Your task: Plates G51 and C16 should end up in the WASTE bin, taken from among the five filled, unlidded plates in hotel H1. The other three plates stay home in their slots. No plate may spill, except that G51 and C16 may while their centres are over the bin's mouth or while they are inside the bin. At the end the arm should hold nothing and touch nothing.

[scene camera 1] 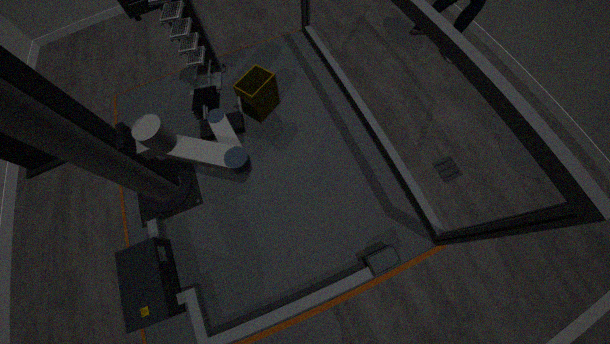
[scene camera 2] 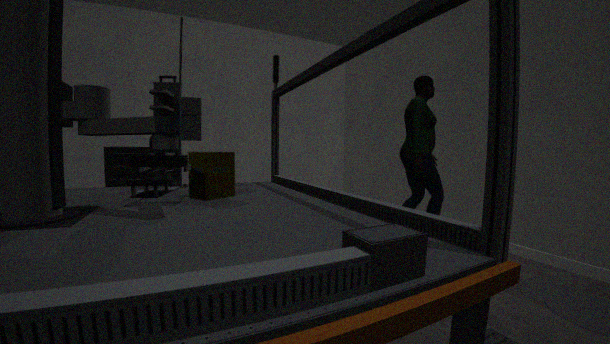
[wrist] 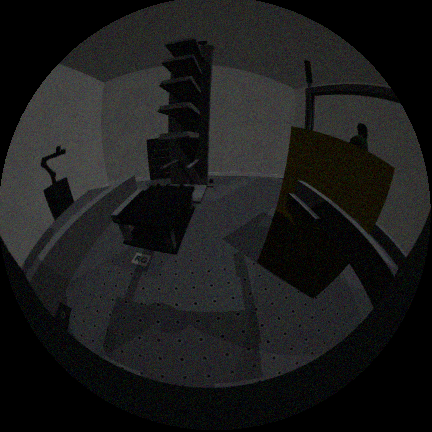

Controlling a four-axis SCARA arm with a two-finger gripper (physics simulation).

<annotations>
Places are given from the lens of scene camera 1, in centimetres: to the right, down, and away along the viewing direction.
grey cabinet [scene camera 1: 142, 277]: -60, 39, 77
</annotations>
